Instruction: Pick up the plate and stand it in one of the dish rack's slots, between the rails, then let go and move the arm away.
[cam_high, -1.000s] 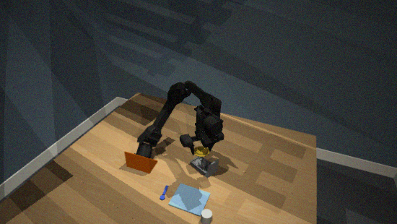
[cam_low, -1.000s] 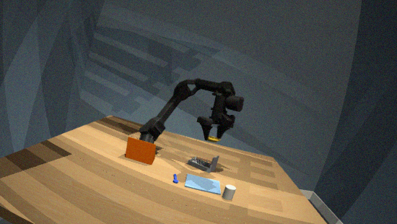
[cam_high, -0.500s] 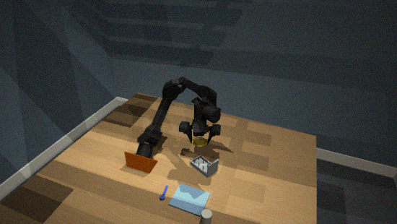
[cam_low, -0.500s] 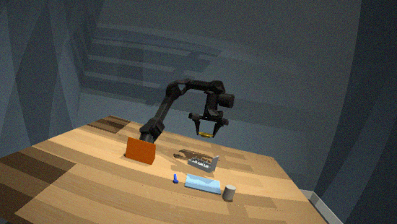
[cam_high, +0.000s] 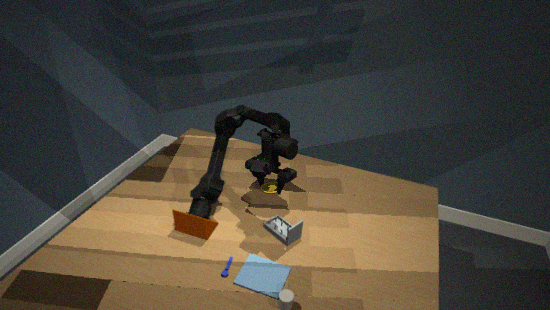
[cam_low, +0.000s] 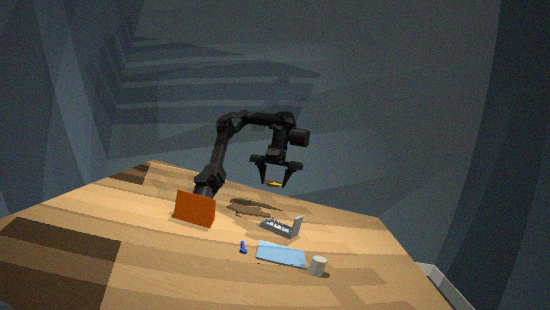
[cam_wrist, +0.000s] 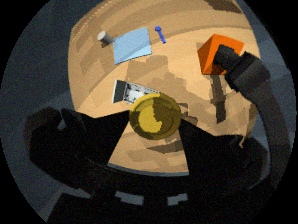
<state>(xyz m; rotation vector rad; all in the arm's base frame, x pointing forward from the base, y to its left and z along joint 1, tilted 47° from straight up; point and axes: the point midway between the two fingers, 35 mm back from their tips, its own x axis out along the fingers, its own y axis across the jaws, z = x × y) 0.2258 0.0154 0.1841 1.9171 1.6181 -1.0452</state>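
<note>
Now: gripper tip 13 cm above the grey dish rack, 6 cm short of it and 3 cm to the left of it. Round my gripper tip: yellow plate (1 cm above); then small blue utensil (26 cm to the right, 15 cm below, 4 cm behind); then light blue mat (24 cm to the right, 15 cm below, 8 cm ahead).
</note>
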